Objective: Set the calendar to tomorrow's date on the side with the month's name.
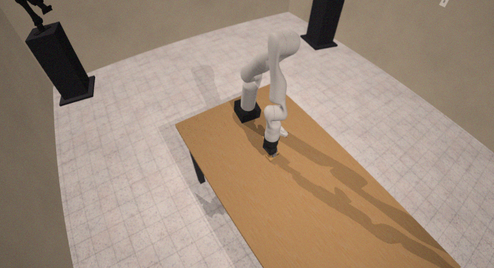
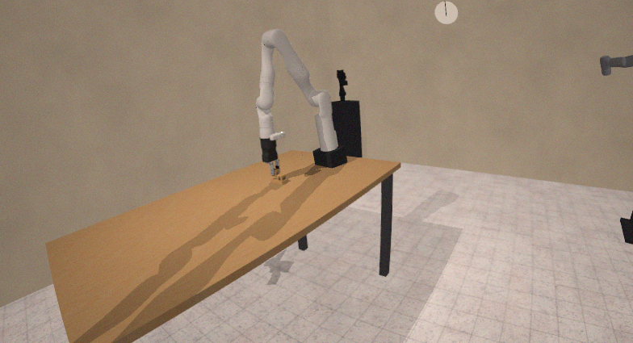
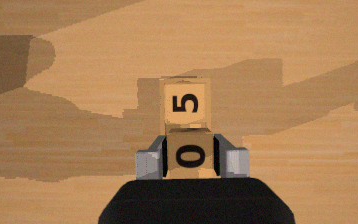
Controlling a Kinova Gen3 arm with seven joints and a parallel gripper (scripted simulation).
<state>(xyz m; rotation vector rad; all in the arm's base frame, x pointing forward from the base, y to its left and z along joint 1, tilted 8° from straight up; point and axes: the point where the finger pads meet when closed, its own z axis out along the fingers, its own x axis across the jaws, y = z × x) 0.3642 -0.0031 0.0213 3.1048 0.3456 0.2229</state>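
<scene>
Right now my hand is 10 mm past the wooden tray, 20 mm to the right of it and 50 mm above it. From my hand the other things lie so: wooden date cube: 10 mm below.
</scene>
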